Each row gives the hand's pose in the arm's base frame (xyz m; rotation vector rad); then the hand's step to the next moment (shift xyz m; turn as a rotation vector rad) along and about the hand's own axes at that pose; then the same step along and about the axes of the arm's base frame.
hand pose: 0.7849 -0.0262 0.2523 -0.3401 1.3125 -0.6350
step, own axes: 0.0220 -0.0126 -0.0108 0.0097 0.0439 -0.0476
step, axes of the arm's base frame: -0.0107 -0.0220 -0.0127 -0.0342 0.0342 -0.0441
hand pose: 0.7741 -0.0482 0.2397 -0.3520 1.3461 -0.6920
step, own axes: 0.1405 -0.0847 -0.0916 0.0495 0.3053 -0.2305
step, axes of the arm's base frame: -0.1003 -0.1396 -0.0759 -0.1421 0.2340 -0.2717
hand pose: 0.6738 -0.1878 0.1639 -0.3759 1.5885 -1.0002
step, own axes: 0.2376 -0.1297 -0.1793 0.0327 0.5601 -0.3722
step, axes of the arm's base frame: -0.2680 -0.1735 -0.0589 -0.1976 0.4505 -0.4596
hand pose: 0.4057 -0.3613 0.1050 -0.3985 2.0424 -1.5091
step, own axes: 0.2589 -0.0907 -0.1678 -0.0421 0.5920 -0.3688
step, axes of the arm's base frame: -0.3148 -0.0399 0.0524 -0.1330 0.4989 -0.4708
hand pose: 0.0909 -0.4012 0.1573 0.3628 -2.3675 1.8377
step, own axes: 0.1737 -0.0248 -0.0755 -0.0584 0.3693 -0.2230
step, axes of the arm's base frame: -0.1647 0.0475 0.0844 -0.0517 0.3080 -0.3033
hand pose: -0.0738 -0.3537 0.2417 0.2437 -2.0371 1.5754
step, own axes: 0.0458 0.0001 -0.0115 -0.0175 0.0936 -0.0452
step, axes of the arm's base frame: -0.0347 0.0192 0.0257 -0.0143 0.0670 -0.0801
